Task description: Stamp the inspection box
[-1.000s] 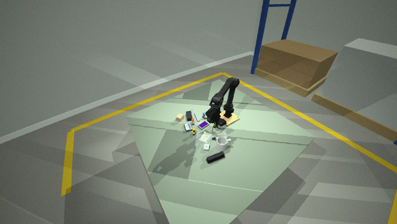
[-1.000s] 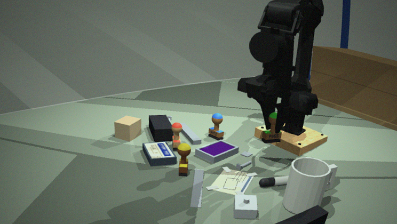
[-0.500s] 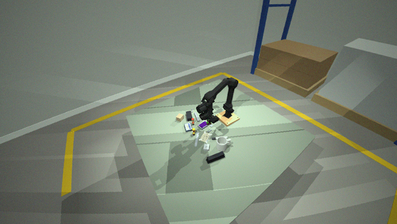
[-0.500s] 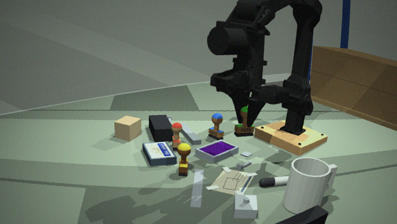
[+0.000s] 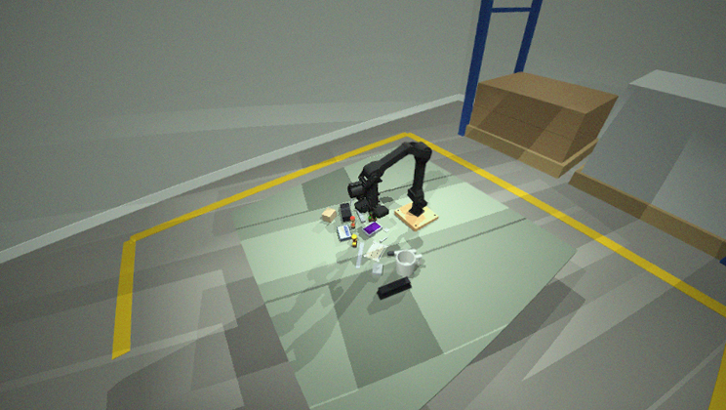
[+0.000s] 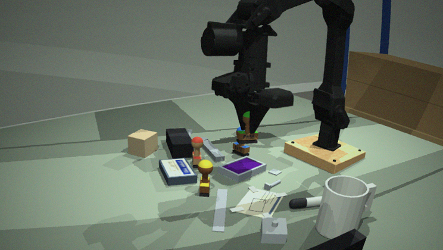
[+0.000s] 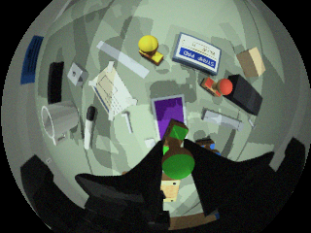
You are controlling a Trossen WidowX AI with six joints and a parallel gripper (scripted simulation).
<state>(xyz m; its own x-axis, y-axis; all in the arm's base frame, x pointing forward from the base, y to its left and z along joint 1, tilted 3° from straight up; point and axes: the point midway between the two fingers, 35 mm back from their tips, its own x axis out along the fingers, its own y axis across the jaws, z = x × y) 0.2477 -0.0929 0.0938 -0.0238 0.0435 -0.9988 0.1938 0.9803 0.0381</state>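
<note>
The purple ink pad lies 90 mm below my gripper tip. From my gripper tip the other things lie so: pass stamp (right at my gripper tip); blue-knobbed stamp (80 mm behind, 70 mm to the right, 70 mm below); red-knobbed stamp (40 mm ahead, 100 mm to the right, 70 mm below).
</note>
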